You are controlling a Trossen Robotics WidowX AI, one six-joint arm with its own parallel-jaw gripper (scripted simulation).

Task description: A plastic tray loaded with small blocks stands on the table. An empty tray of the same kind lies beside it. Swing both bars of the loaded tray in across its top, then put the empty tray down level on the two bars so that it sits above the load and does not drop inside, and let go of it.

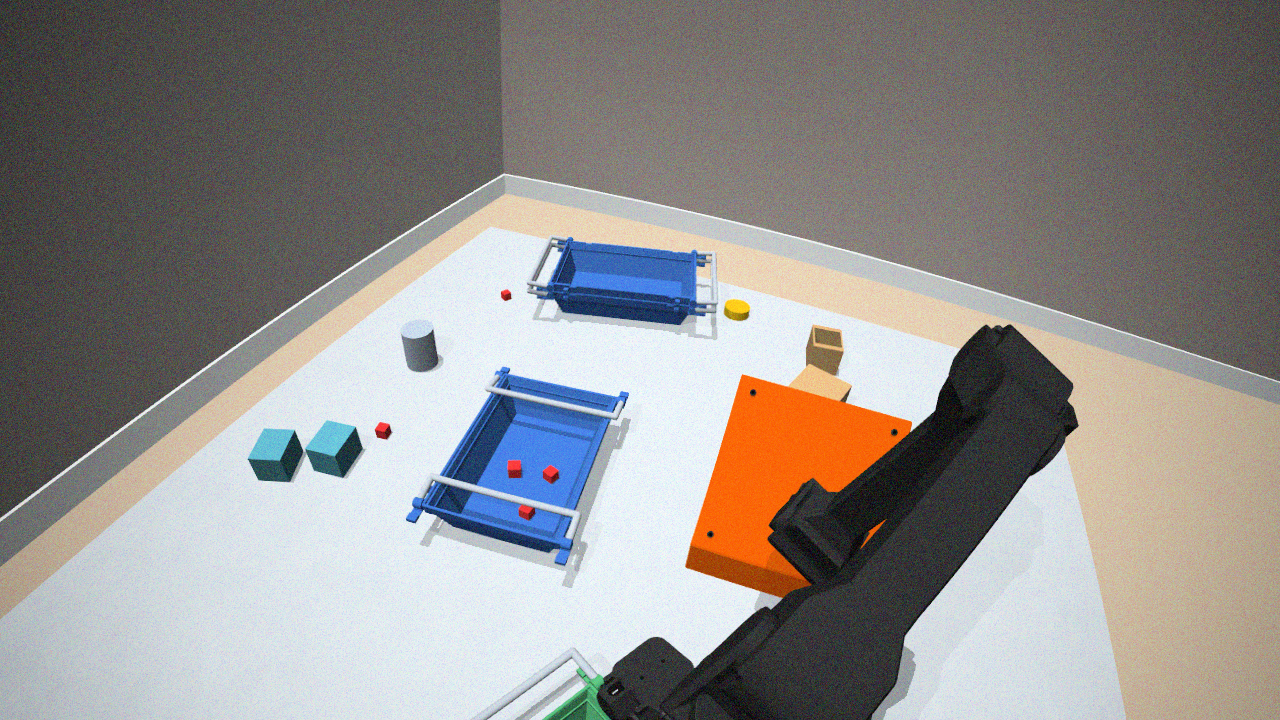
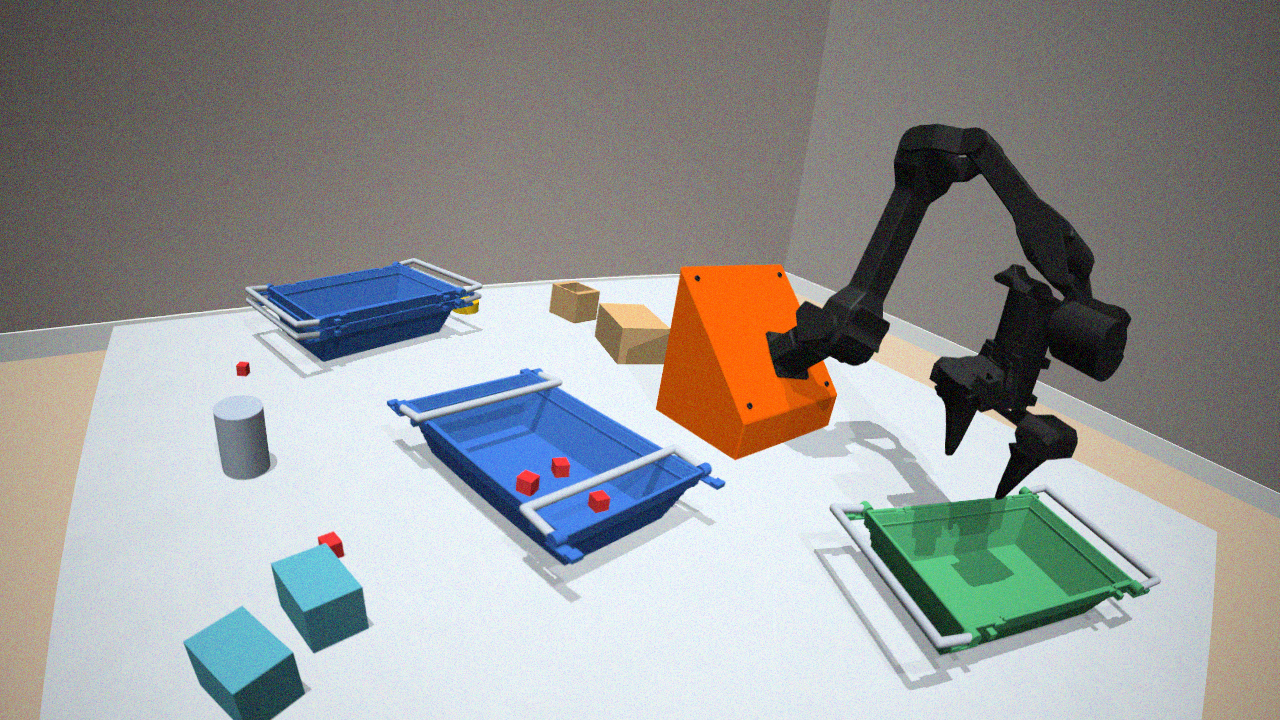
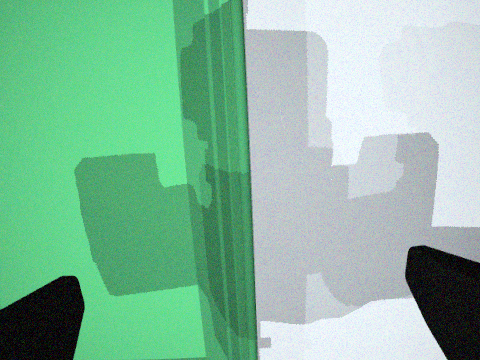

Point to a green tray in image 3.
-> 132,172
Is my gripper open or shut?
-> Open.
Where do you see a green tray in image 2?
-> At 969,572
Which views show the brown box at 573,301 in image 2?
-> Image 1 and image 2 only.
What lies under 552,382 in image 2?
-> A wire bar.
